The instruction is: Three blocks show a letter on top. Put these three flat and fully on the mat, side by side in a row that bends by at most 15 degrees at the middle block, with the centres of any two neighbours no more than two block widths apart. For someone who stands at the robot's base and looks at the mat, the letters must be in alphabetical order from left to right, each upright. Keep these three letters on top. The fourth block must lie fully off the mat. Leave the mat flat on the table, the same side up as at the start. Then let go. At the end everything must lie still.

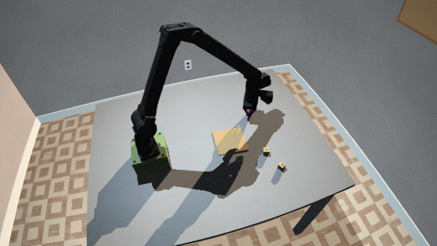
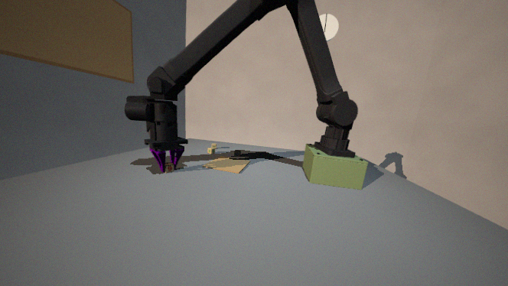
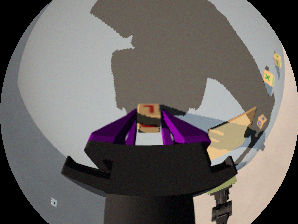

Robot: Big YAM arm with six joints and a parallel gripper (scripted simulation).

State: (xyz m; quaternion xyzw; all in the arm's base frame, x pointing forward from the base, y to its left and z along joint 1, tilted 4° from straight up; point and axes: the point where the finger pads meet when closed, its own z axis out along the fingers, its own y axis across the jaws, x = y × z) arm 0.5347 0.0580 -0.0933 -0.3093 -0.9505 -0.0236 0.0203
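Now: hand 17 cm past the tan mat, 11 cm to the left of it and 1 cm above it. From my hand the other things lie so: block 35 cm to the right, 5 cm behind.
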